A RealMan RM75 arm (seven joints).
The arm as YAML. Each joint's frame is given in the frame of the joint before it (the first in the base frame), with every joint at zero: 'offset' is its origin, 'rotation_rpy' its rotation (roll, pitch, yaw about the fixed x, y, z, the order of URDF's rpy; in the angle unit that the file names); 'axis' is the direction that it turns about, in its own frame. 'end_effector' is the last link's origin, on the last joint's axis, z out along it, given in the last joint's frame.
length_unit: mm
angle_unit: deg
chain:
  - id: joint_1
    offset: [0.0, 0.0, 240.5]
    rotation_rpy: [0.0, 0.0, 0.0]
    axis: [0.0, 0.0, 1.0]
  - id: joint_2
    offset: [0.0, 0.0, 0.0]
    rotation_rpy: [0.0, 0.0, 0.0]
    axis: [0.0, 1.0, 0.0]
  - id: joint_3
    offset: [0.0, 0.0, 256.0]
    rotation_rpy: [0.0, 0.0, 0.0]
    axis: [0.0, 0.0, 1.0]
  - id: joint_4
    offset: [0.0, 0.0, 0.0]
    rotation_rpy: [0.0, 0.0, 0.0]
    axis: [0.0, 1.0, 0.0]
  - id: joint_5
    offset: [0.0, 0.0, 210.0]
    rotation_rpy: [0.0, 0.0, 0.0]
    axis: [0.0, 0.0, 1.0]
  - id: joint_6
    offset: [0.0, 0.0, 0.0]
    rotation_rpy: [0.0, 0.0, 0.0]
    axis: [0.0, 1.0, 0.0]
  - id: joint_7
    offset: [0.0, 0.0, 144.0]
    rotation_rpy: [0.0, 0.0, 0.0]
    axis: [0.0, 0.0, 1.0]
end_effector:
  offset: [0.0, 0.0, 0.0]
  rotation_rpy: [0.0, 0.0, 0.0]
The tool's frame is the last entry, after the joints.
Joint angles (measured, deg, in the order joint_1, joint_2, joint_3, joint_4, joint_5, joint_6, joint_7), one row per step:
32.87, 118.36, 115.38, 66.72, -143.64, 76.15, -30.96
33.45, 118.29, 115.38, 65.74, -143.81, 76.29, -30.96
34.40, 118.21, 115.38, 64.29, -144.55, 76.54, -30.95
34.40, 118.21, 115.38, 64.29, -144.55, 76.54, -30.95
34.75, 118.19, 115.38, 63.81, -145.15, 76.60, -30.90
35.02, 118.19, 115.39, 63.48, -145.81, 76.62, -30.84
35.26, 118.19, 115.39, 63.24, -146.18, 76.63, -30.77
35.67, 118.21, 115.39, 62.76, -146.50, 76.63, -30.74
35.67, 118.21, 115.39, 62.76, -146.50, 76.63, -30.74
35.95, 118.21, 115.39, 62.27, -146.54, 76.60, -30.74
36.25, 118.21, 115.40, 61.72, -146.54, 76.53, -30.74
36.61, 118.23, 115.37, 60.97, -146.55, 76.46, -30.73
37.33, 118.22, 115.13, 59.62, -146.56, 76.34, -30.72
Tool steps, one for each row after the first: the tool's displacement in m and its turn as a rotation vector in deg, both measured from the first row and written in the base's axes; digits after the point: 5 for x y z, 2 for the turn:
0.00010, 0.00061, -0.00226, -0.68, -0.10, -0.27
0.00067, 0.00159, -0.00542, -1.73, -0.71, -0.66
0.00067, 0.00159, -0.00542, -1.73, -0.71, -0.66
0.00141, 0.00204, -0.00620, -2.05, -1.25, -0.84
0.00225, 0.00246, -0.00659, -2.24, -1.84, -0.99
0.00230, 0.00295, -0.00696, -2.37, -2.16, -1.06
0.00182, 0.00370, -0.00817, -2.66, -2.40, -1.10
0.00182, 0.00370, -0.00817, -2.66, -2.40, -1.10
0.00167, 0.00405, -0.00947, -2.92, -2.39, -1.20
0.00150, 0.00446, -0.01090, -3.18, -2.34, -1.31
0.00150, 0.00466, -0.01312, -3.60, -2.28, -1.51
0.00093, 0.00516, -0.01726, -4.46, -2.32, -1.70

